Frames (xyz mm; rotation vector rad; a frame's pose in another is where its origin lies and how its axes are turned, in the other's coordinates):
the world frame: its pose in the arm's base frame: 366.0 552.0 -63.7 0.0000 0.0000 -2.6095
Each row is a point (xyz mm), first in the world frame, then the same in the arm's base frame.
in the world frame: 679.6 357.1 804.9
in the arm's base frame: -38.5 -100.5 741.2
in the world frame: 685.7 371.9 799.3
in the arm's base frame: -36.2 -116.4 735.6
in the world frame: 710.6 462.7 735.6
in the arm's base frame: -11.6 -207.2 671.9
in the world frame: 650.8 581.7 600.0
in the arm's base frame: 100.3 -279.5 536.3
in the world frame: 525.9 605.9 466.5
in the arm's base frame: 220.2 -236.9 402.8
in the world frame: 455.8 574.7 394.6
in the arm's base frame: 264.8 -174.5 330.9
